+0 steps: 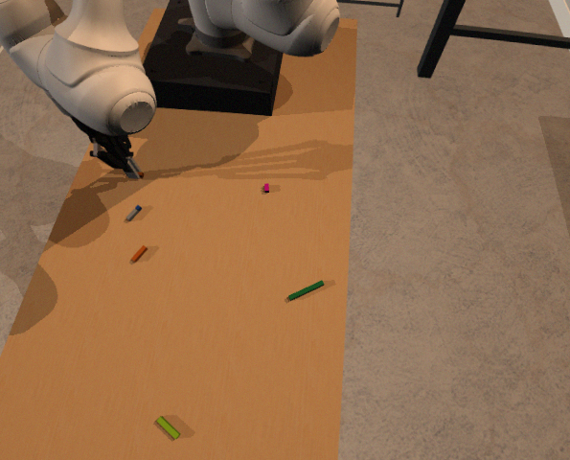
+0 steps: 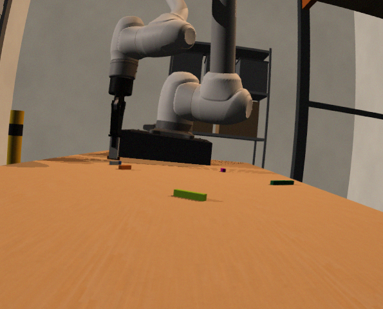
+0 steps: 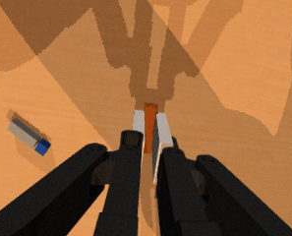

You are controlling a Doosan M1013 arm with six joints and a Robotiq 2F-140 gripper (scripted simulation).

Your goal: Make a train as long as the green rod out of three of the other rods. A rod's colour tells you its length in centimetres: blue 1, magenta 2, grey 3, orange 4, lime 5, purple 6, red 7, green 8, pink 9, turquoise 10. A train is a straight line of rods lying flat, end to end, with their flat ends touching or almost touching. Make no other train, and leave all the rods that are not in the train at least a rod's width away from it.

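My hand is 110 mm short of the grey rod, 30 mm to the right of it and 40 mm above it. Also, from my hand: green rod: 230 mm ahead, 470 mm to the left, 40 mm below; then magenta rod: 10 mm behind, 340 mm to the left, 40 mm below; then blue rod: 90 mm ahead, 40 mm to the left, 40 mm below.
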